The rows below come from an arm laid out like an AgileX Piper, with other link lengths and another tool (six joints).
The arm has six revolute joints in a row. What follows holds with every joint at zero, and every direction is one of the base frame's. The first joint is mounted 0.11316 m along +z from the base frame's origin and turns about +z. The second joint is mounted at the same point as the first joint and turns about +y. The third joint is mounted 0.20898 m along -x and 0.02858 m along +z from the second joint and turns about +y. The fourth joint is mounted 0.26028 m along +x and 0.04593 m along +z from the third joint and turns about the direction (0.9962, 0, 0.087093). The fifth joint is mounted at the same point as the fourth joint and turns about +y. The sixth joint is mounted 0.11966 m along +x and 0.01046 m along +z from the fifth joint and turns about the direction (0.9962, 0, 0.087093). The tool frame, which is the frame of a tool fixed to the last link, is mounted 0.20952 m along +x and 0.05 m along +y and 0.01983 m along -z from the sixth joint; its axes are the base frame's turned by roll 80.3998, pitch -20.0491 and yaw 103.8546 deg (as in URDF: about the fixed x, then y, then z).
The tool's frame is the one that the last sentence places.
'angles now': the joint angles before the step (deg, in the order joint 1, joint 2, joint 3, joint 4, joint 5, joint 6). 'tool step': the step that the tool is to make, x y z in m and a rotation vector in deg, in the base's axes. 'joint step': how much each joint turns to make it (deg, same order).
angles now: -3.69 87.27 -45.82 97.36 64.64 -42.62
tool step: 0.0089 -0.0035 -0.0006 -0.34 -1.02 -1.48
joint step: -0.05 0.35 -0.14 1.32 -1.12 -1.58
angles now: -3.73 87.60 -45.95 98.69 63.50 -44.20
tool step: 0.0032 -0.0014 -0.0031 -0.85 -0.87 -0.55
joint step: -0.01 0.11 0.01 0.28 -0.74 -1.31
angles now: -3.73 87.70 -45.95 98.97 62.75 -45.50
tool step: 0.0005 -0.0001 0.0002 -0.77 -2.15 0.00
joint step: 0.01 0.13 0.01 0.72 0.00 -2.66
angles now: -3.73 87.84 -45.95 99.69 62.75 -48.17
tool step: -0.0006 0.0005 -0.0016 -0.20 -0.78 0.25
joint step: 0.00 0.53 0.01 0.39 0.34 -1.45
